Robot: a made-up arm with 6 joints.
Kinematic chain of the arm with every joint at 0, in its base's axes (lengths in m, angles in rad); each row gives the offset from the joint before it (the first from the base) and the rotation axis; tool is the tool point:
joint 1: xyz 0 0 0.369 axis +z
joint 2: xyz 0 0 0 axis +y
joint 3: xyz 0 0 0.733 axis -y
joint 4: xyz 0 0 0 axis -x
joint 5: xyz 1.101 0 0 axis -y
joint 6: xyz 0 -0.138 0 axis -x
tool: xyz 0 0 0
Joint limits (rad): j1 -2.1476..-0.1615 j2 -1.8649..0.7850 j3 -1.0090..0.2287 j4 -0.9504..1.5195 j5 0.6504..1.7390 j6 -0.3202..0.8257
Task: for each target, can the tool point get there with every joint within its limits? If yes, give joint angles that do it. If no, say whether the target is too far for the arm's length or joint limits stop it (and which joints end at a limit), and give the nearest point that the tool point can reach.
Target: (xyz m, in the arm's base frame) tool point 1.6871 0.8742 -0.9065
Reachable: no: too far | nearest point 1.0461 -0.1776 -0.0802 | short by 1.483 m
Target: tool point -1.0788 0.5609 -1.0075
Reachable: no: joint limits stop it (at a limit: joint 1, joint 2) | nearest point -0.2742 -0.1685 -0.1898 | short by 1.359 m
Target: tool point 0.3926 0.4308 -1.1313
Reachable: no: joint limits stop it (at a limit: joint 1, joint 2, joint 3, joint 4) | nearest point 0.4023 -0.0727 -0.2167 | short by 1.044 m
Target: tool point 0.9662 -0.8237 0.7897
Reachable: yes | joints -0.6078 0.2741 0.0669 -0.4471 0.7913 0.4116
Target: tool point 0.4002 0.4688 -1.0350
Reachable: no: joint limits stop it (at a limit: joint 1, joint 2, joint 3, joint 4) | nearest point 0.4023 -0.0727 -0.2167 | short by 0.981 m
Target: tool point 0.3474 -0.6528 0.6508
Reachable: yes | joints -0.9442 -0.4262 -0.8675 0.7453 1.0541 0.0757
